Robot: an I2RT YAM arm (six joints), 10 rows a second.
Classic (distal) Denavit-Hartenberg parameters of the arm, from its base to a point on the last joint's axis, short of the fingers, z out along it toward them. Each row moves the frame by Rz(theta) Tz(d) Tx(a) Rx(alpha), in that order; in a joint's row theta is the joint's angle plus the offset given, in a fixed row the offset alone. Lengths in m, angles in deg.
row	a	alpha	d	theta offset
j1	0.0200	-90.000	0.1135	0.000
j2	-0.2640	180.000	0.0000	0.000
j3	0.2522	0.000	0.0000	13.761
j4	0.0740	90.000	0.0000	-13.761
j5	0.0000	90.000	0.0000	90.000
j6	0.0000	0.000	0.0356	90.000
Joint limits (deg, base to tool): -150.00..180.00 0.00..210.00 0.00..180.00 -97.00..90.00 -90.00..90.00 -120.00..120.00
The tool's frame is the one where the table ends.
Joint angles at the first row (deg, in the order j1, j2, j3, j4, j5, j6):
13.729 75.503 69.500 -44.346 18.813 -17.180
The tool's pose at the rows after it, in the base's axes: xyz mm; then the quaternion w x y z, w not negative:
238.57, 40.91, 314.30, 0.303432, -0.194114, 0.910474, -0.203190
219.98, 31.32, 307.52, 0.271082, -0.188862, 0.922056, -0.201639
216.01, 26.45, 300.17, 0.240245, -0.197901, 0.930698, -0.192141
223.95, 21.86, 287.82, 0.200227, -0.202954, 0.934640, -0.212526
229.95, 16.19, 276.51, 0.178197, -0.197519, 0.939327, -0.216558
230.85, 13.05, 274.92, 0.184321, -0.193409, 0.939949, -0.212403
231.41, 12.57, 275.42, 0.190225, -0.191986, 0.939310, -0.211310
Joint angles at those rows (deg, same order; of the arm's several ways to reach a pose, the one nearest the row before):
13.000 69.532 64.539 -47.712 22.816 -18.861
11.591 66.336 62.028 -52.223 22.315 -18.348
10.279 66.385 61.228 -54.847 20.592 -19.302
9.064 69.281 60.848 -55.542 22.619 -20.732
7.464 71.195 59.881 -54.808 22.842 -21.178
6.543 70.978 59.261 -53.510 22.006 -21.602
6.373 70.817 59.150 -52.835 21.753 -21.709

